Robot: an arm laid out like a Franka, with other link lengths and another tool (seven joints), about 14 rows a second.
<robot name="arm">
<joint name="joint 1" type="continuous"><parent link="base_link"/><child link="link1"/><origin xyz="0 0 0.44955"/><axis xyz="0 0 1"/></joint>
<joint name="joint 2" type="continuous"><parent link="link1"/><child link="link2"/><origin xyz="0 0 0"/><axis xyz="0 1 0"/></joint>
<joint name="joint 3" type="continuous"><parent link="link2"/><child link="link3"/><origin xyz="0 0 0.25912"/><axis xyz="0 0 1"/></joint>
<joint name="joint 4" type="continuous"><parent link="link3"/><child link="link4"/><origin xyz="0.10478 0 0"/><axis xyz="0 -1 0"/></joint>
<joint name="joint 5" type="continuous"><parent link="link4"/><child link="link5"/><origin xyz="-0.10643 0 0.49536"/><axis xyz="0 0 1"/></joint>
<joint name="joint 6" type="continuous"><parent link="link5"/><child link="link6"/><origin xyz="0 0 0"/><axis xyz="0 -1 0"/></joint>
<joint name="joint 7" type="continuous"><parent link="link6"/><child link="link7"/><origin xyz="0.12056 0 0"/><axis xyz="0 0 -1"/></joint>
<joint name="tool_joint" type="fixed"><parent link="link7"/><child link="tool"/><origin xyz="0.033 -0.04 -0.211" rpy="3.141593 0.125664 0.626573"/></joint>
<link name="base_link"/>
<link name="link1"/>
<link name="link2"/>
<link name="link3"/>
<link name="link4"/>
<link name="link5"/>
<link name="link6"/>
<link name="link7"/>
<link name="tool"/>
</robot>
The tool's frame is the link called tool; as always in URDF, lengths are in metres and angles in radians. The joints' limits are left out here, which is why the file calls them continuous.
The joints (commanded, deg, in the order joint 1, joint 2, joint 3, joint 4, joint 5, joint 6, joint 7), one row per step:
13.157, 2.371, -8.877, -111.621, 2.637, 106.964, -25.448
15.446, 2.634, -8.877, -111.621, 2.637, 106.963, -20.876
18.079, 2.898, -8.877, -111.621, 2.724, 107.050, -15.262
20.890, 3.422, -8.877, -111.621, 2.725, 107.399, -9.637
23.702, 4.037, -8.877, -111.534, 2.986, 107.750, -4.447
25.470, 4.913, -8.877, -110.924, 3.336, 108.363, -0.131
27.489, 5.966, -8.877, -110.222, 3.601, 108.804, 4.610
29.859, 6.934, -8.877, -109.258, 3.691, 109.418, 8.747
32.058, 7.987, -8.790, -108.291, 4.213, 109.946, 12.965
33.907, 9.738, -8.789, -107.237, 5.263, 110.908, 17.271
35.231, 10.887, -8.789, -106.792, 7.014, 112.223, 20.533
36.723, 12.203, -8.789, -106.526, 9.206, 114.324, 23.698
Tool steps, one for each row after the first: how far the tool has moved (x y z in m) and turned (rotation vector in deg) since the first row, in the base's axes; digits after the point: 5 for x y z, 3 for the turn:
-0.00412, 0.02600, -0.00329, -0.644, 0.372, -2.245
-0.01011, 0.05573, -0.00630, -1.365, 0.661, -5.216
-0.01741, 0.08733, -0.01192, -2.234, 0.873, -7.993
-0.02616, 0.11977, -0.01783, -2.858, 1.101, -10.444
-0.02934, 0.14072, -0.02093, -3.144, 0.853, -13.128
-0.03488, 0.16426, -0.02566, -3.659, 0.800, -15.936
-0.04011, 0.19309, -0.02616, -3.961, 0.189, -17.738
-0.04745, 0.22174, -0.02827, -3.968, -0.052, -19.883
-0.05391, 0.24627, -0.03795, -3.783, 0.105, -22.799
-0.06005, 0.26593, -0.04621, -2.731, 0.487, -25.583
-0.06685, 0.28857, -0.05720, -1.183, 0.839, -28.441

